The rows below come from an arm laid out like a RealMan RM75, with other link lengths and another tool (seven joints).
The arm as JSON. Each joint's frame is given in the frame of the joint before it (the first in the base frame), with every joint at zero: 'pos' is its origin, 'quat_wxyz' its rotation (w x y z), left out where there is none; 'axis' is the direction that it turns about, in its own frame. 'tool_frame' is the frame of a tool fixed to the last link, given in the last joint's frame.
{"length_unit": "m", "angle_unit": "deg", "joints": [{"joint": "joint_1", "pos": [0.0, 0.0, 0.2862], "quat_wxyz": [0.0, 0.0, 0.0, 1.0], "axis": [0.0, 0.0, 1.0]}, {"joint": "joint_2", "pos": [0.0, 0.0, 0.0], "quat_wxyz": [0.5, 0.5, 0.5, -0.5], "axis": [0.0, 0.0, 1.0]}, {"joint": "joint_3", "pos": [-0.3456, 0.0, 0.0], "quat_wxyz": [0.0, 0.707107, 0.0, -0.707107], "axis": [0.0, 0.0, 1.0]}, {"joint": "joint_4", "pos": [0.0, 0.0, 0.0], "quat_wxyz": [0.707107, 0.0, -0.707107, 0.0], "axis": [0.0, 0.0, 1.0]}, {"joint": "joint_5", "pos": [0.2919, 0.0, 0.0], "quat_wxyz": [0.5, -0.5, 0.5, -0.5], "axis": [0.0, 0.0, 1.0]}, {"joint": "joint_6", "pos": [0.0, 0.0, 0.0], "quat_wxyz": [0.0, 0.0, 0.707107, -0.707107], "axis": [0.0, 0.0, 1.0]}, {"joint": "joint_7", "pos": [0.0, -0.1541, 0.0], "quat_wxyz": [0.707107, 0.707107, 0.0, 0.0], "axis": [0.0, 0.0, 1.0]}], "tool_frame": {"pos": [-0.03, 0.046, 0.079], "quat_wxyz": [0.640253, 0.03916, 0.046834, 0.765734]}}
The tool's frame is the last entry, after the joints.
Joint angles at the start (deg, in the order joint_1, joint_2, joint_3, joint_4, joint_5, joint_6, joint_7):
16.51, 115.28, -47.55, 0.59, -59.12, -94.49, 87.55
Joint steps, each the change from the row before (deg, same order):
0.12, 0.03, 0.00, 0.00, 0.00, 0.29, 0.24
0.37, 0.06, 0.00, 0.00, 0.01, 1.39, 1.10
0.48, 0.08, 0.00, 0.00, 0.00, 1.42, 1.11
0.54, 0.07, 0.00, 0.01, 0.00, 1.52, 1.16
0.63, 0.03, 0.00, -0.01, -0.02, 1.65, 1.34
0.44, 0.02, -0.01, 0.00, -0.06, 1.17, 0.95
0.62, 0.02, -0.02, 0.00, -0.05, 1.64, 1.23
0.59, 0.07, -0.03, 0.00, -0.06, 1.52, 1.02
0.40, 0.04, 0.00, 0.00, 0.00, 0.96, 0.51
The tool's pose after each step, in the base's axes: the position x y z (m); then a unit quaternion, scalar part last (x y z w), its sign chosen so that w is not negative. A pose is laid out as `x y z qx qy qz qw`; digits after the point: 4 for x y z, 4 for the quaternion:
0.4169 0.3601 0.0040 -0.0357 -0.8128 -0.4802 0.3278
0.4192 0.3660 0.0013 -0.0481 -0.8150 -0.4765 0.3262
0.4209 0.3726 -0.0018 -0.0600 -0.8171 -0.4724 0.3250
0.4227 0.3797 -0.0050 -0.0724 -0.8191 -0.4682 0.3234
0.4245 0.3879 -0.0079 -0.0856 -0.8212 -0.4634 0.3218
0.4258 0.3934 -0.0103 -0.0950 -0.8228 -0.4597 0.3205
0.4275 0.4011 -0.0134 -0.1075 -0.8247 -0.4551 0.3181
0.4287 0.4081 -0.0168 -0.1184 -0.8266 -0.4509 0.3154
0.4293 0.4127 -0.0188 -0.1242 -0.8276 -0.4490 0.3133

